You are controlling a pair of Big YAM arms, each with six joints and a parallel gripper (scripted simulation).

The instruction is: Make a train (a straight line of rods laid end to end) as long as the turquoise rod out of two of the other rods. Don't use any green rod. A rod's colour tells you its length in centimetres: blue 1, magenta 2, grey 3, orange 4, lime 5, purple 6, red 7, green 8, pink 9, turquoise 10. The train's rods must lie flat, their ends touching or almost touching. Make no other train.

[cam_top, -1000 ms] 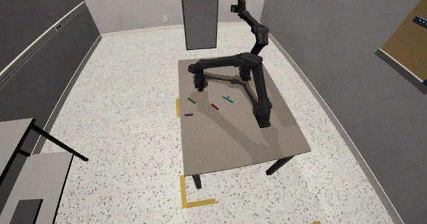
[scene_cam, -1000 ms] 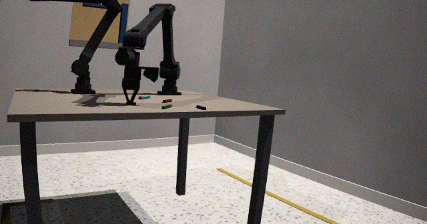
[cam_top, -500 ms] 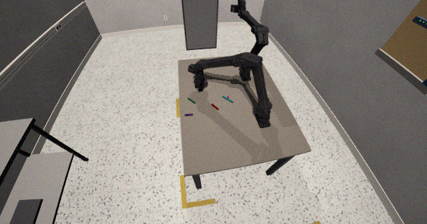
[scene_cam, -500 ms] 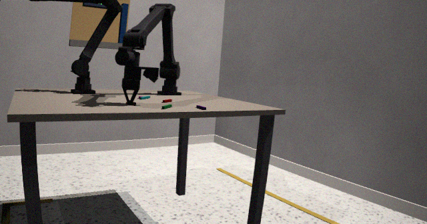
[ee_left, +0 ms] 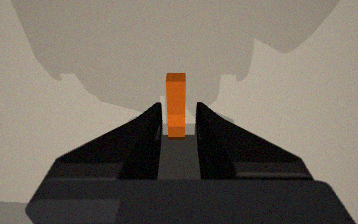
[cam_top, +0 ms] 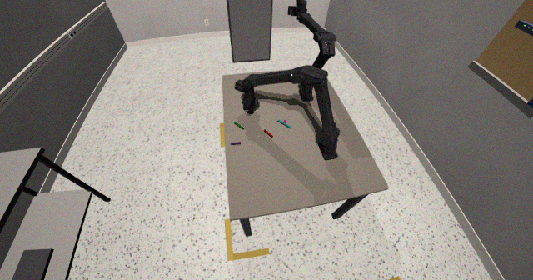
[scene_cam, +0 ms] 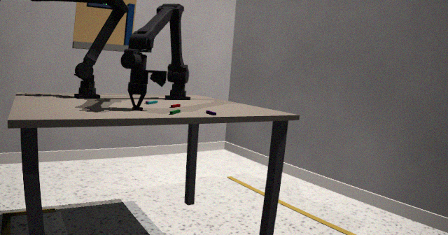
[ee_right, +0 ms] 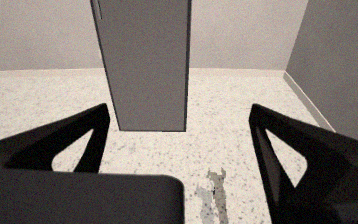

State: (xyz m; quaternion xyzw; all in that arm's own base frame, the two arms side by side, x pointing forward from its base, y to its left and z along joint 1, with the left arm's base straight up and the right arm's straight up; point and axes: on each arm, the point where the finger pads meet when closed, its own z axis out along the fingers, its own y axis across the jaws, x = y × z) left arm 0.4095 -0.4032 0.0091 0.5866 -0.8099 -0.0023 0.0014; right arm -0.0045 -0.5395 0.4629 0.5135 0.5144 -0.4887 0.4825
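Now: left hand 1 cm to the right of the orange rod. From my left hand the other things lie so: red rod: 21 cm to the left, 9 cm behind; small magenta rod: 21 cm behind, 13 cm to the left; green rod: 12 cm to the left, 9 cm ahead.
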